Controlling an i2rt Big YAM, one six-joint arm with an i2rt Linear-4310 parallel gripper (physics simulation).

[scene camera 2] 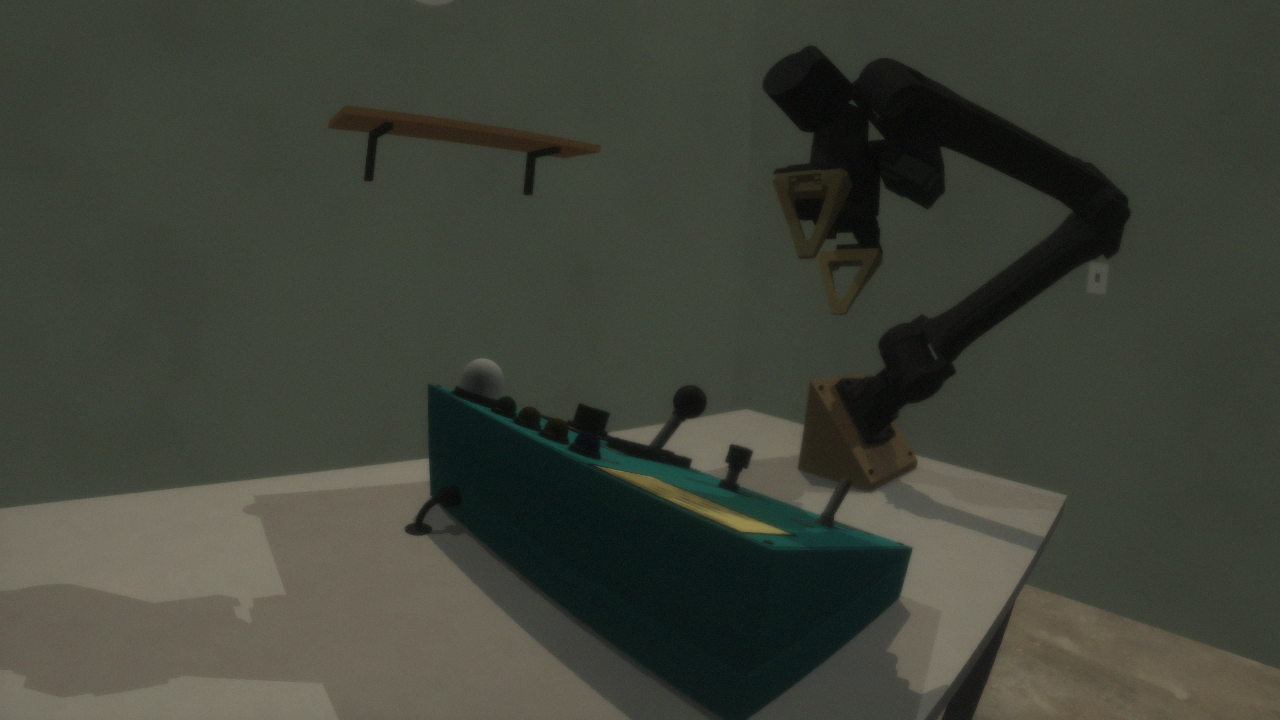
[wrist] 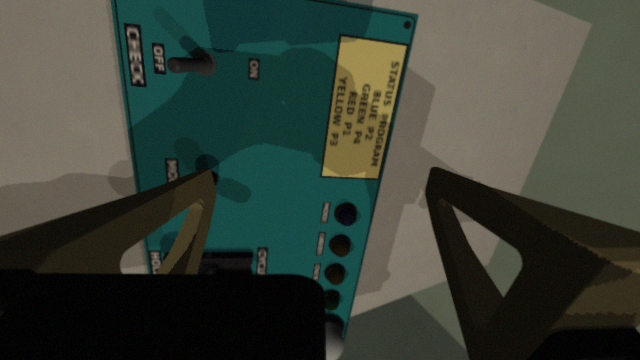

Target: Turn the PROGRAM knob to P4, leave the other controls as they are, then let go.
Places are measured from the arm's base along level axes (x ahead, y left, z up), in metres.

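Pixels of known places: gripper, fingertip midpoint: [scene camera 2: 823, 288] [wrist: 320, 180]; arm's base, origin of the base link: [scene camera 2: 863, 412].
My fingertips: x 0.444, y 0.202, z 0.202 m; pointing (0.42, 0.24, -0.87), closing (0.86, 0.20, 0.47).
For each thing: its top centre in the pictures, then the offset to it from my fingertips. "spot": a spot on its surface instead.
- blocky black knob, middle of its top: [scene camera 2: 591, 402] dx +0.006, dy -0.334, dz -0.175 m
- CHECK lever, middle of its top: [scene camera 2: 840, 480] [wrist: 193, 67] dx -0.032, dy +0.024, dz -0.172 m
- MODE knob, middle of its top: [scene camera 2: 740, 444] dx -0.019, dy -0.095, dz -0.167 m
- ball-topped lever, middle of its top: [scene camera 2: 691, 385] dx -0.057, dy -0.219, dz -0.132 m
- yellow card, middle of its top: [scene camera 2: 690, 486] [wrist: 367, 117] dx +0.140, dy +0.003, dz -0.150 m
- white dome, surface spot: [scene camera 2: 482, 377] [wrist: 338, 335] spot: dx +0.170, dy -0.310, dz -0.129 m
- cable, surface spot: [scene camera 2: 431, 507] spot: dx +0.239, dy -0.296, dz -0.271 m
The teal control panel [scene camera 2: 572, 528] [wrist: 285, 210] stands on the table. A blocky black knob [scene camera 2: 590, 419] rises behind the row of lamps in the scene view. No PROGRAM label is readable in either view, so its setting cannot be told. The CHECK lever [scene camera 2: 835, 503] [wrist: 192, 65] leans toward OFF. The MODE knob [scene camera 2: 737, 458] is mostly hidden behind a finger in the wrist view. A ball-topped lever [scene camera 2: 689, 402] stands at the panel's middle. My gripper [scene camera 2: 823, 283] [wrist: 320, 180] is open and empty, high above the panel and apart from all controls.
A yellow card [scene camera 2: 693, 501] [wrist: 365, 107] pairs GREEN with P4. Several dark lamps, one blue [scene camera 2: 586, 443] [wrist: 345, 214], line the panel's edge near a white dome [scene camera 2: 482, 377] [wrist: 334, 341]. A cable [scene camera 2: 431, 508] leaves the panel's side. A wooden shelf [scene camera 2: 465, 131] hangs on the wall.
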